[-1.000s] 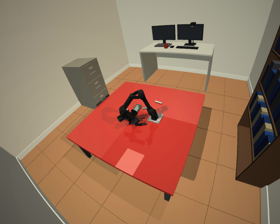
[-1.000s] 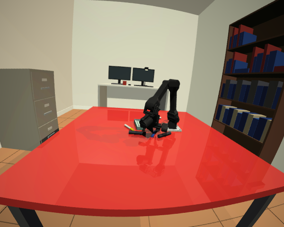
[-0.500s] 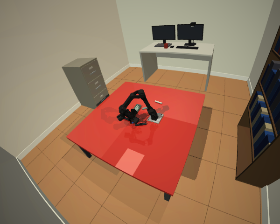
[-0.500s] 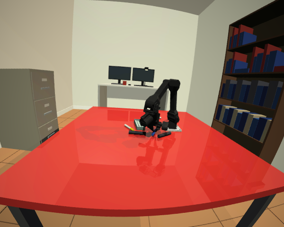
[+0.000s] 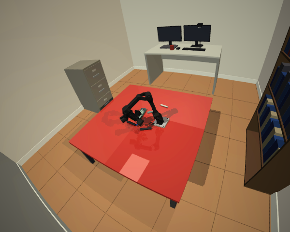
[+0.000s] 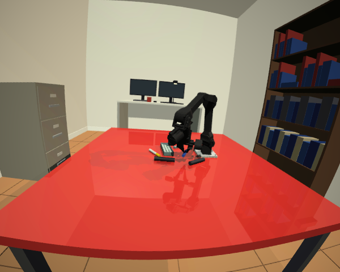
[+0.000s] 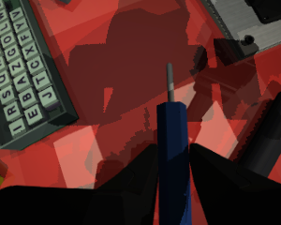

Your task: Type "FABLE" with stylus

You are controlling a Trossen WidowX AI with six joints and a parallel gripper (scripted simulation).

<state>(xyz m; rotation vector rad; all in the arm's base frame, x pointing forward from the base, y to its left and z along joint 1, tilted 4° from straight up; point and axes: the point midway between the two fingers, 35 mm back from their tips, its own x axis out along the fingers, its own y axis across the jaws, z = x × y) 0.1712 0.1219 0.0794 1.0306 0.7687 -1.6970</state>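
Now: the dark blue stylus 10 mm to the right of my gripper tip. From my gripper tip the other things lie so: small grey block 30 mm ahead, 220 mm to the right, 50 mm below; then thin grey tip 20 mm behind, 40 mm to the right; then white-and-yellow marker 180 mm ahead, 60 mm to the right, 50 mm below.
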